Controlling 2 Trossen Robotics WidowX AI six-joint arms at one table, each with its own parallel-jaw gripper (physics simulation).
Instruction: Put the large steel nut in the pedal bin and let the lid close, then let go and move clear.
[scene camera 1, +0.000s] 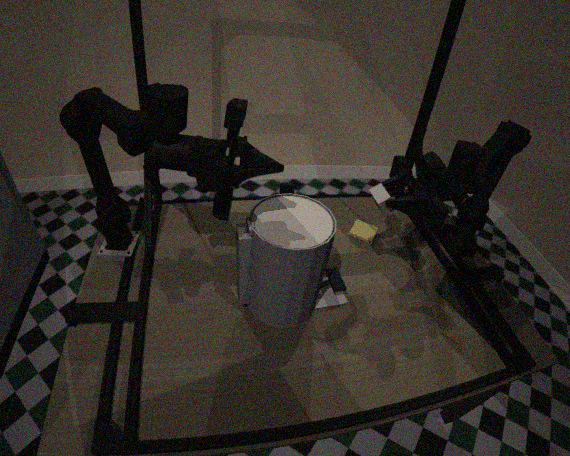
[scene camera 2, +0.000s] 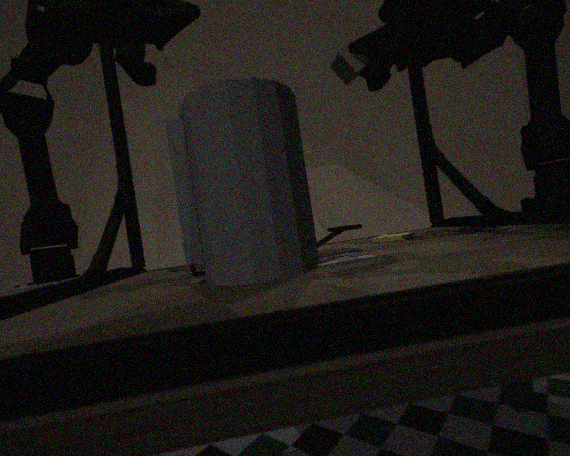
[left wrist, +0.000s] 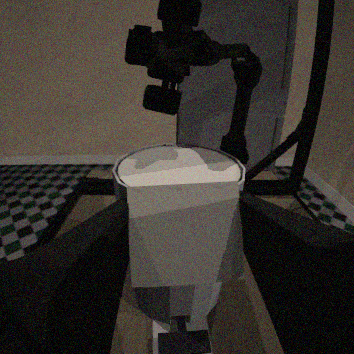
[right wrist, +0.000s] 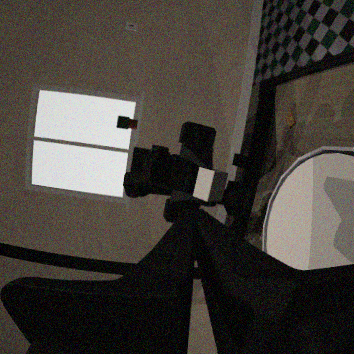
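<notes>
My right gripper (scene camera 1: 283, 168) is shut and holds nothing, and I can see that same gripper (left wrist: 158, 59) (right wrist: 192, 217) through the wrist cameras as well. As for my left gripper (scene camera 2: 343, 57) (scene camera 1: 380, 195) (left wrist: 182, 202) (right wrist: 205, 183), I see it too. A pale round lid (right wrist: 302, 231) (left wrist: 174, 163) is also there for me to see.
</notes>
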